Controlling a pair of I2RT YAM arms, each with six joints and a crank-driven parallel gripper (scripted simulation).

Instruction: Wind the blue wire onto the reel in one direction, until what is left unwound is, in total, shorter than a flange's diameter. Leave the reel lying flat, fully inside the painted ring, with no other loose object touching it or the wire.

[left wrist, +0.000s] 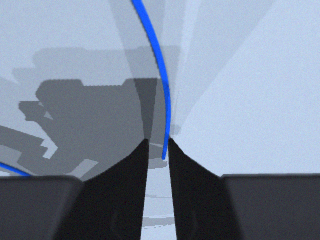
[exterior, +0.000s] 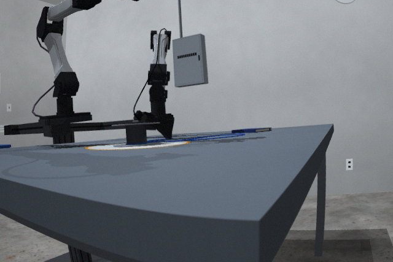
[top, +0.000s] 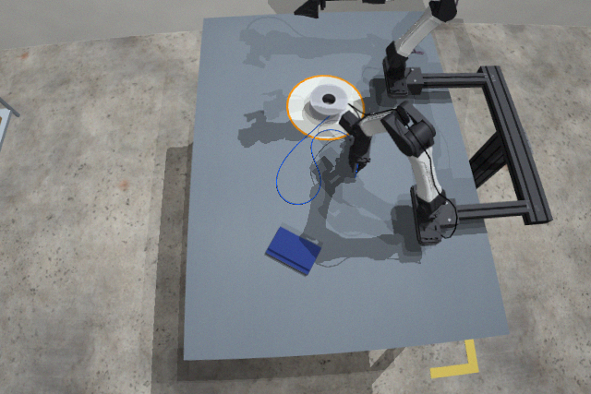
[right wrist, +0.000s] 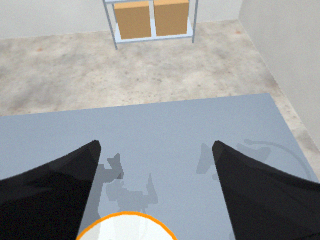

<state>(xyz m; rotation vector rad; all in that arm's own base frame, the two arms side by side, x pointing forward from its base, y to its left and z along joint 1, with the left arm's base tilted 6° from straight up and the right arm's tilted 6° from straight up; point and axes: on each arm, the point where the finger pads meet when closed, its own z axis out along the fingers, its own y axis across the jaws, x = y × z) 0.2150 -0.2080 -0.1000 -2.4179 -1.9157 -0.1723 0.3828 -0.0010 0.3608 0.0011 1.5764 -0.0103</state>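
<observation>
My right hand is 410 mm above the perforated reel, 130 mm to the right of it and 120 mm past it. Also, from my right hand: orange painted ring (440 mm below, 120 mm to the left, 120 mm behind); blue book (710 mm to the left, 430 mm below, 60 mm ahead).
</observation>
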